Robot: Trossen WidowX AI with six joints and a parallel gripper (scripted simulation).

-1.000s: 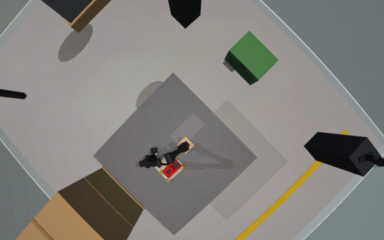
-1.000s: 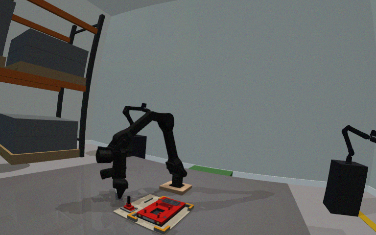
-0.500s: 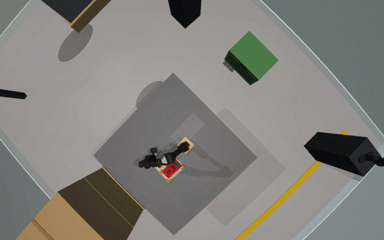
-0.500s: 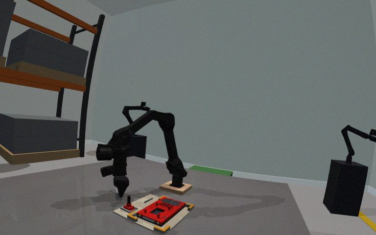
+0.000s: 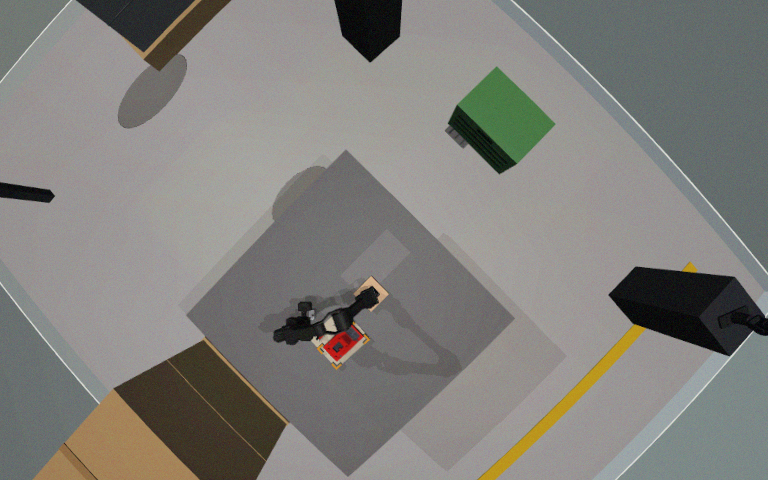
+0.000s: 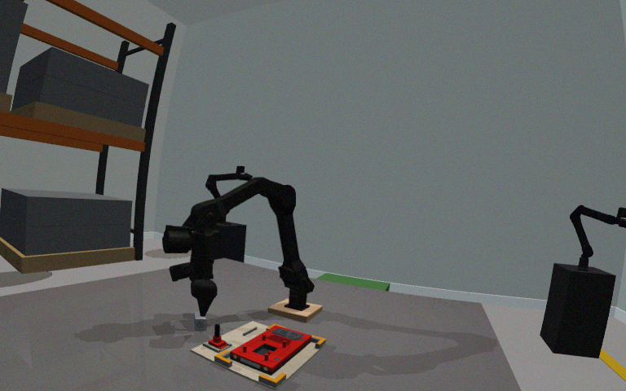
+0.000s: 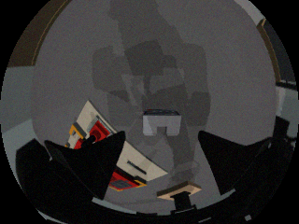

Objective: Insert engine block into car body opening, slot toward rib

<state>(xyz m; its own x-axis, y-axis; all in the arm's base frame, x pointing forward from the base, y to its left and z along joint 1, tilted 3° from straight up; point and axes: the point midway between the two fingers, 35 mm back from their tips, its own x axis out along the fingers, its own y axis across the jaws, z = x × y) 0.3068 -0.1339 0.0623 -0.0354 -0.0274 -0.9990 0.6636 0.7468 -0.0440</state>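
Now: gripper tip 3 cm above the engine block. The rest, counted from my gripper tip: black post 6 cm ahead, 11 cm to the left, 2 cm below.
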